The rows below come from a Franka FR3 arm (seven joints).
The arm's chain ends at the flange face. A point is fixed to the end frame.
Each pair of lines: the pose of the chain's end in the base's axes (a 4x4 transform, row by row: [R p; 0 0 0 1], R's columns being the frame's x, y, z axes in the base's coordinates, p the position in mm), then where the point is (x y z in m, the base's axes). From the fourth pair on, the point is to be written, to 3 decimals.
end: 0.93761, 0.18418, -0.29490, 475.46; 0.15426, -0.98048, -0.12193, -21.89; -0.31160, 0.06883, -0.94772, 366.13; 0, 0, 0, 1
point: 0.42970 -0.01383 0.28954
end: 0.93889, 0.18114, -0.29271, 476.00; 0.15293, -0.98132, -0.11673, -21.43; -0.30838, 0.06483, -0.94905, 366.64; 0, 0, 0, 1
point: 0.43047 -0.01289 0.28996
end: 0.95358, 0.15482, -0.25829, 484.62; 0.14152, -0.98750, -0.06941, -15.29; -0.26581, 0.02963, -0.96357, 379.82; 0, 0, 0, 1
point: 0.44232 -0.00239 0.30191
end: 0.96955, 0.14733, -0.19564, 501.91; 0.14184, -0.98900, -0.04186, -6.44; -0.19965, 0.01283, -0.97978, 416.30; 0, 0, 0, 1
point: 0.465 0.009 0.336
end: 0.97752, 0.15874, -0.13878, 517.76; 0.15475, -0.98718, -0.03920, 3.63; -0.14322, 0.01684, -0.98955, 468.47; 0, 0, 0, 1
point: 0.485 0.019 0.386
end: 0.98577, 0.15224, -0.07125, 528.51; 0.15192, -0.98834, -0.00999, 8.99; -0.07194, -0.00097, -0.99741, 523.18; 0, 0, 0, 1
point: 0.502 0.027 0.440
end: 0.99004, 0.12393, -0.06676, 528.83; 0.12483, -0.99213, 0.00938, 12.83; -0.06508, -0.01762, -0.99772, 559.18; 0, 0, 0, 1
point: 0.503 0.033 0.476
